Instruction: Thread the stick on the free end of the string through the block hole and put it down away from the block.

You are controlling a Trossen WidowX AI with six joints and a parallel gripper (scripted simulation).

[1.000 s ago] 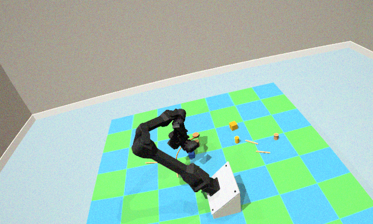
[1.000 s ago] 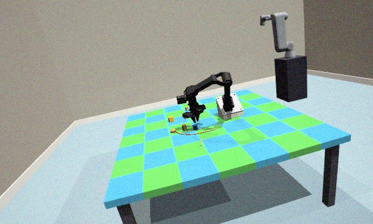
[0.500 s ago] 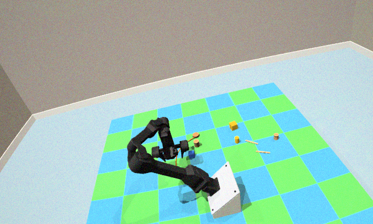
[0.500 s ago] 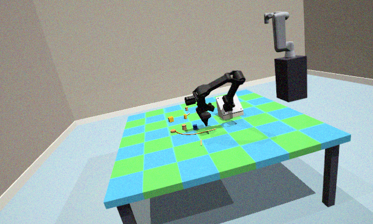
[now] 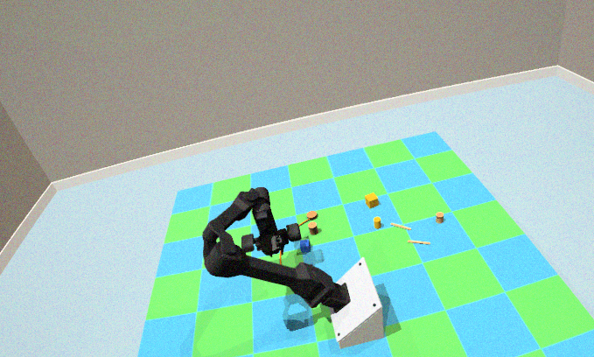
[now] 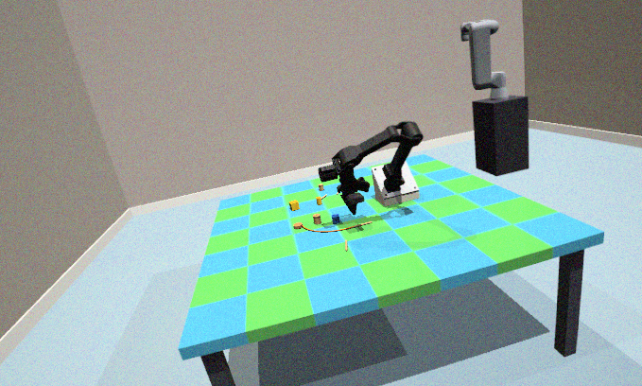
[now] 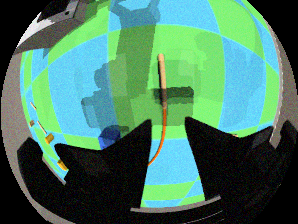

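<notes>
The thin wooden stick is 20 mm behind my gripper tip and 60 mm below it. Also, from my gripper tip: brown cylinder (140 mm ahead, 130 mm to the right, 40 mm below); round wooden button (220 mm ahead, 140 mm to the right, 50 mm below); blue block (60 mm ahead, 90 mm to the right, 40 mm below).
</notes>
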